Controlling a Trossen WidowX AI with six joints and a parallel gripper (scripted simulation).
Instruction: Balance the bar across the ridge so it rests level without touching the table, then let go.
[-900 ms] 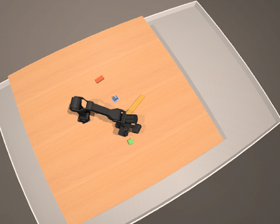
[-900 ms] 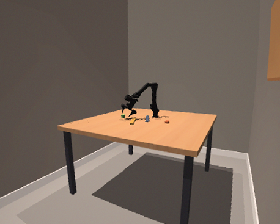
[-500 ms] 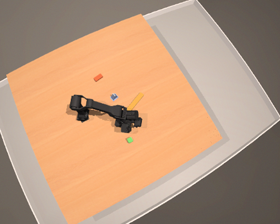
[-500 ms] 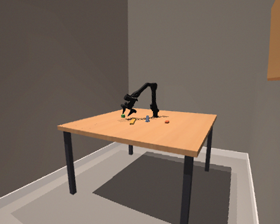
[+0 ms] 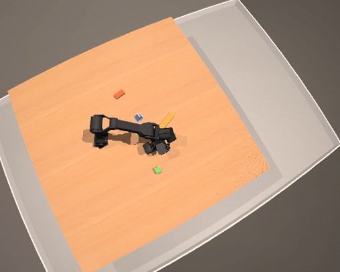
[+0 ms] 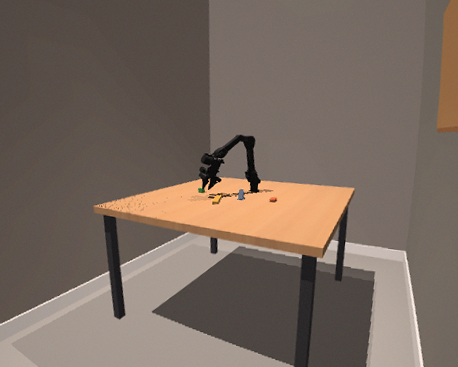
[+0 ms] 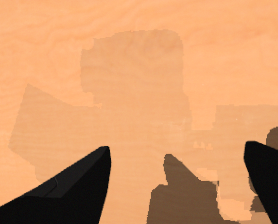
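My gripper tip is 12 cm to the right of the yellow bar, 5 cm short of it and 4 cm above it. The rest, counted from my gripper tip: green cube (10 cm to the right, 9 cm behind, 3 cm below); then orange-red block (44 cm to the left, 8 cm behind, 4 cm below).
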